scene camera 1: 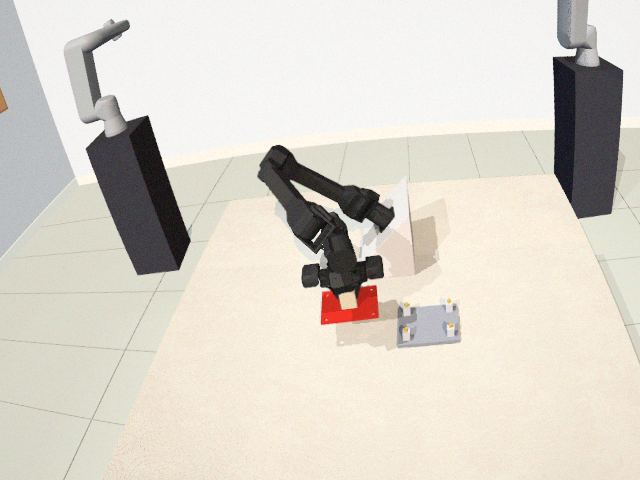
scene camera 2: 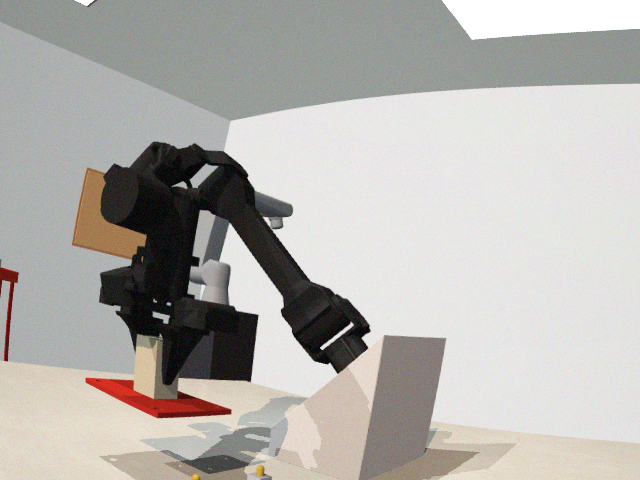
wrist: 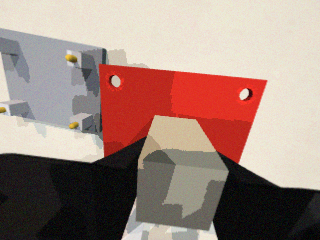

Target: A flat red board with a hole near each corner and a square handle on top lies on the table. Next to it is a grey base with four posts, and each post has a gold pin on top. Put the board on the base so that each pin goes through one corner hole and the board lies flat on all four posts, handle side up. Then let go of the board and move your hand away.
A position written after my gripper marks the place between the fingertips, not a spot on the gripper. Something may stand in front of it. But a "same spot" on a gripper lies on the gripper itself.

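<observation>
My gripper is there in scene camera 1 [348, 298]. Scene camera 2 shows my gripper too, and so does the wrist view. On my gripper, what I find at [wrist: 48, 191] is the same spot as [scene camera 2: 172, 325].
</observation>
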